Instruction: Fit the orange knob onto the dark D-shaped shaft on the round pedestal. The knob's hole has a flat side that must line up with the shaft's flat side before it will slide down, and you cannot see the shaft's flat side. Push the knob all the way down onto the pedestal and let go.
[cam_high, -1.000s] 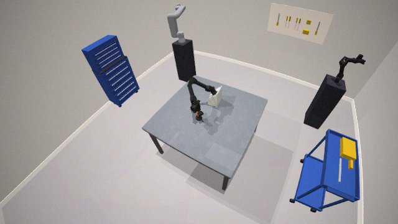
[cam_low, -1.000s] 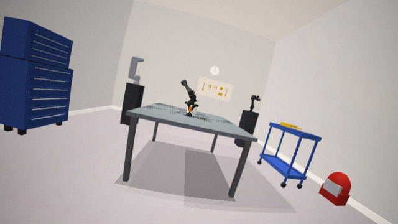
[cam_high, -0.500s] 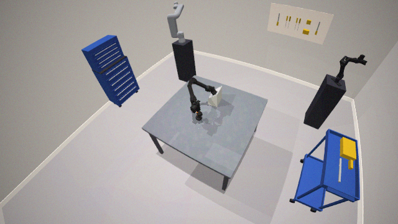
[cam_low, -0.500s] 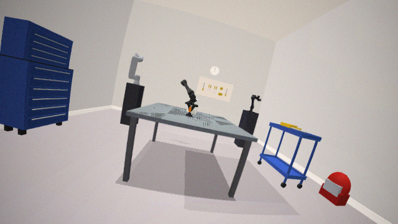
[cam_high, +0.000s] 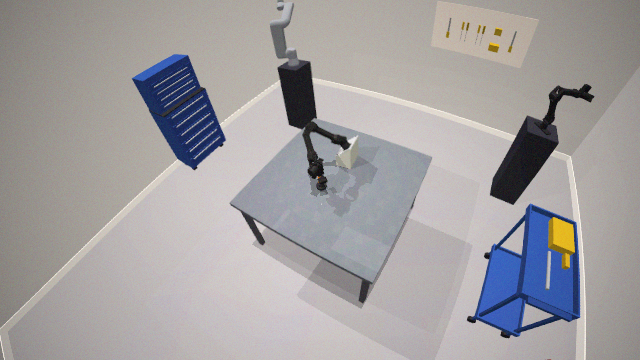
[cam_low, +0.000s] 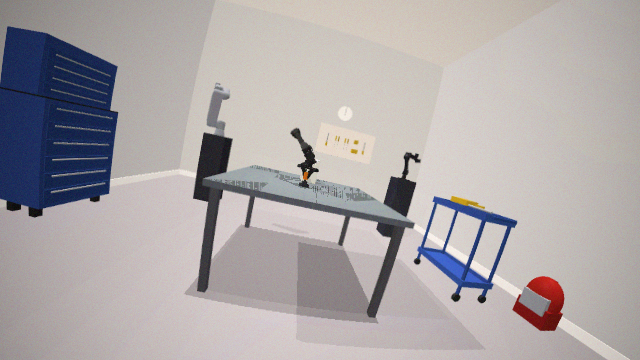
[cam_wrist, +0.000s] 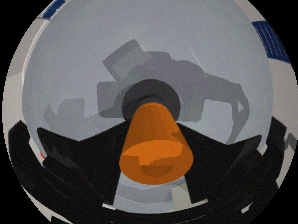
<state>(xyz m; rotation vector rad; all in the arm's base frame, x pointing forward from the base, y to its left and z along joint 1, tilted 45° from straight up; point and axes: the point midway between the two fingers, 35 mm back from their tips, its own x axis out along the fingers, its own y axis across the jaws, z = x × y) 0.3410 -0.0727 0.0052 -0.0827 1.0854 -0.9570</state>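
The orange knob is 20 mm above my gripper tip. From my gripper tip the other things lie so: dark round pedestal: 40 mm below.
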